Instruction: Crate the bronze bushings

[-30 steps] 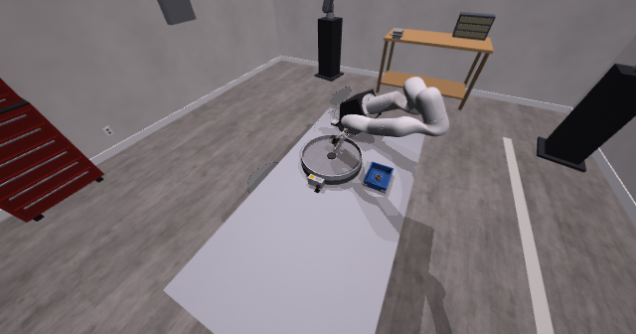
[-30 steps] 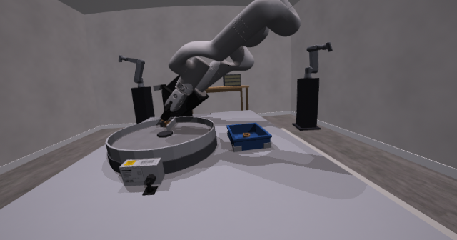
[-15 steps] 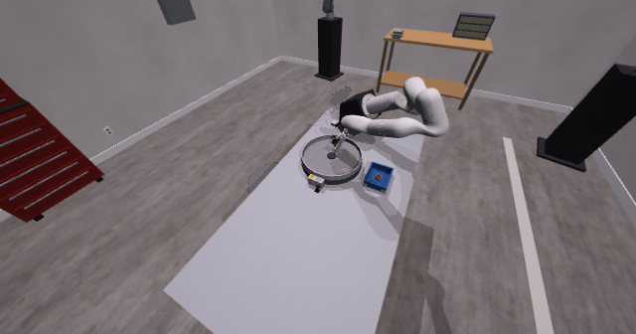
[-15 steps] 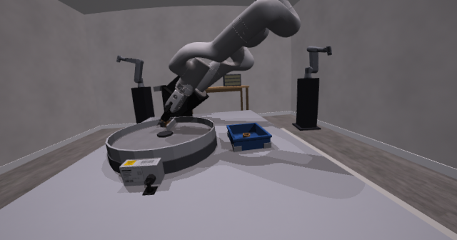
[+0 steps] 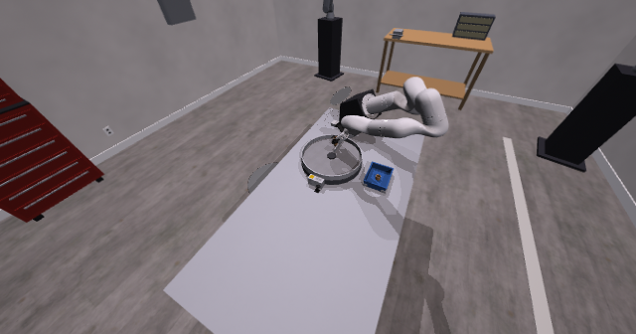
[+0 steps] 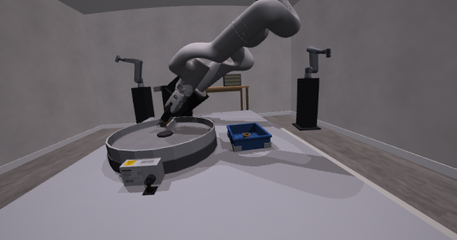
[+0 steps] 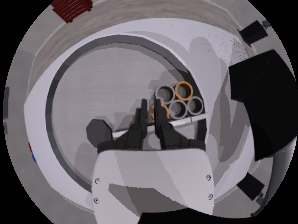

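Right now the blue crate is 38 cm to the left of my hand, 8 cm below it and 5 cm ahead of it. From my hand the other things lie so: grey turning table 12 cm ahead, 6 cm below, 4 cm to the left.
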